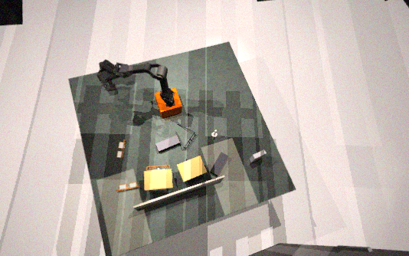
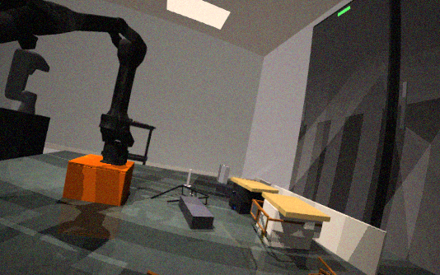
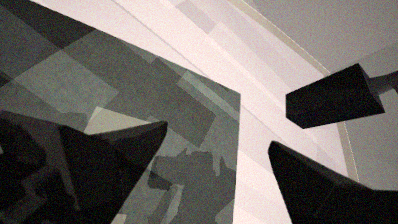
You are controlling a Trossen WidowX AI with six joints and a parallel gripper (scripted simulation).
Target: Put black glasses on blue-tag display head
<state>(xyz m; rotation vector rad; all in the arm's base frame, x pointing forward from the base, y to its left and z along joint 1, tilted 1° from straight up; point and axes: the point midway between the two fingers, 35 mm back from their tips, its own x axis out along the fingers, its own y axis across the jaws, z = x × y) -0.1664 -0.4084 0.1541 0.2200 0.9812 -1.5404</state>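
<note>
Right now the white post is 720 mm to the left of my gripper tip, 440 mm ahead of it and 200 mm below it. The rest, counted from my gripper tip: white block 980 mm to the left, 660 mm ahead, 170 mm below; long pale panel 810 mm ahead, 410 mm to the left, 170 mm below.
</note>
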